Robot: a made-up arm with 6 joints.
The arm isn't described. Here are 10 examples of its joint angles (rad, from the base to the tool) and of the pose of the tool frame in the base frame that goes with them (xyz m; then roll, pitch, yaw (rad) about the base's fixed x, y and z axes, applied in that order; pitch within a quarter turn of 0, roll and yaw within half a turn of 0).
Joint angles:
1: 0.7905 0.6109 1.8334 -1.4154 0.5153 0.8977
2: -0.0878 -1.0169 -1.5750 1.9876 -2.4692 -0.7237
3: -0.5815 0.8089 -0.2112 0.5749 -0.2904 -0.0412
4: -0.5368 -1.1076 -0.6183 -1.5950 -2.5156 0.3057
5: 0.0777 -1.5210 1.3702 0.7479 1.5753 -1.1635
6: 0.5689 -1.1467 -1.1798 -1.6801 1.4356 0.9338
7: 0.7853 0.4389 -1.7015 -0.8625 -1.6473 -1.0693
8: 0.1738 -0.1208 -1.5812 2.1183 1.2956 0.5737
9: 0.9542 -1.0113 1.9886 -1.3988 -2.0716 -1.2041
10: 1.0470 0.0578 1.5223 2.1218 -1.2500 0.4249
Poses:
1: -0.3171 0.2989 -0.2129 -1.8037 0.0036 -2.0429
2: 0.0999 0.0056 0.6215 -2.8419 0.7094 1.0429
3: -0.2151 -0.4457 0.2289 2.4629 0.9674 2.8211
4: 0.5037 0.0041 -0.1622 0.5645 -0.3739 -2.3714
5: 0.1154 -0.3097 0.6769 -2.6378 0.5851 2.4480
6: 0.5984 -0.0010 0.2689 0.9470 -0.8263 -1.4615
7: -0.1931 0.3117 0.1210 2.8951 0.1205 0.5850
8: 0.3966 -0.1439 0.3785 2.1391 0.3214 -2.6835
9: 0.6017 -0.1741 0.1534 2.0558 1.0036 -2.1185
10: 0.0196 -0.4215 -0.0150 -0.0542 0.8216 1.4689
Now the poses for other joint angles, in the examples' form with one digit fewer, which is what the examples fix.
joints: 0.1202 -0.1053 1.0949 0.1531 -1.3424 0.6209
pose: 0.420 -0.410 -0.212 0.984 -0.221 -2.886
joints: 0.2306 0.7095 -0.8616 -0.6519 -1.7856 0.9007
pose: -0.450 0.069 -0.151 -3.046 -1.040 -0.620
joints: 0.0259 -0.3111 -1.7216 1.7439 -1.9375 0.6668
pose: 0.175 0.038 0.447 2.402 0.526 0.218
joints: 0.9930 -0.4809 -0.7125 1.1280 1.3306 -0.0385
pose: -0.103 -0.331 0.102 -0.802 0.400 0.228
